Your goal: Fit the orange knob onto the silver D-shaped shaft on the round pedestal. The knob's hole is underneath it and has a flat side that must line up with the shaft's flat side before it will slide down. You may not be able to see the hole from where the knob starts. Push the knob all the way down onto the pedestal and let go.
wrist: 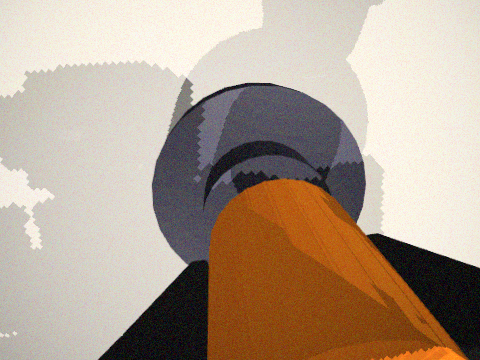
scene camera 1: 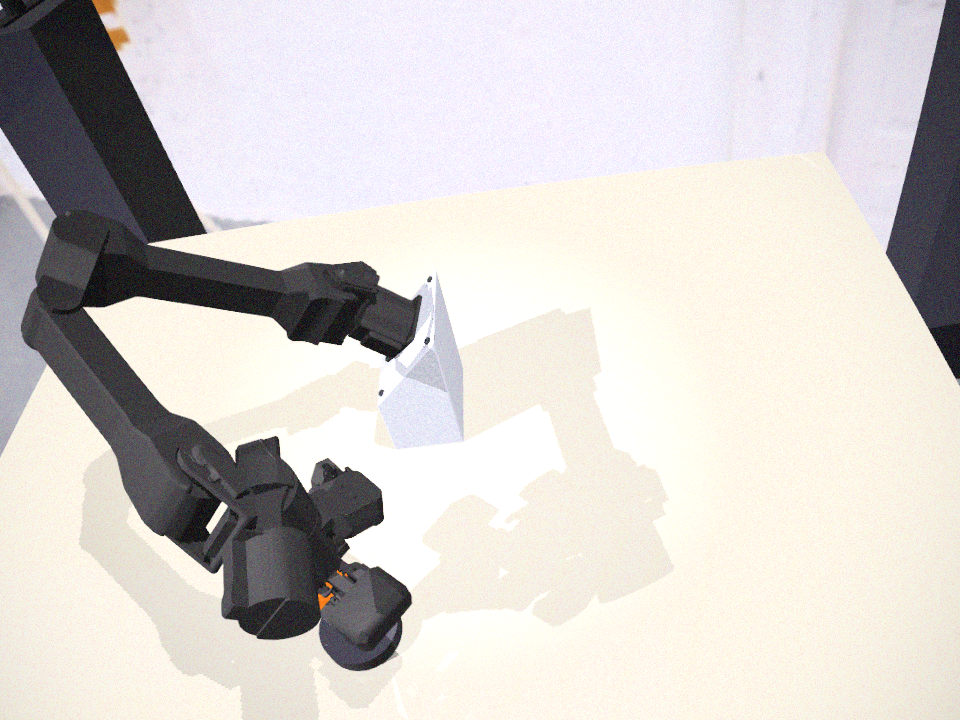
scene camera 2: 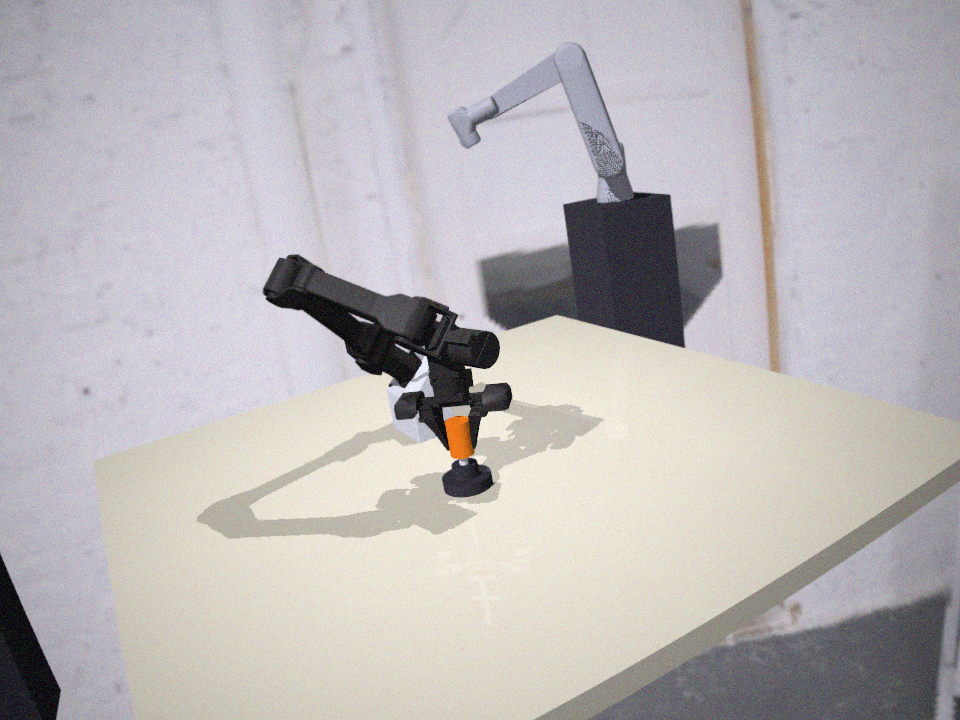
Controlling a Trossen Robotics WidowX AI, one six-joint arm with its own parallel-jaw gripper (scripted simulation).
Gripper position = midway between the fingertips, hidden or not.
My gripper (scene camera 1: 343, 604) carries an orange knob (scene camera 2: 457, 428). Further things: a dark round pedestal (wrist: 236, 137).
The orange knob also shows in the wrist view (wrist: 287, 265). My gripper is seen too in the wrist view (wrist: 286, 263) and in scene camera 2 (scene camera 2: 461, 448).
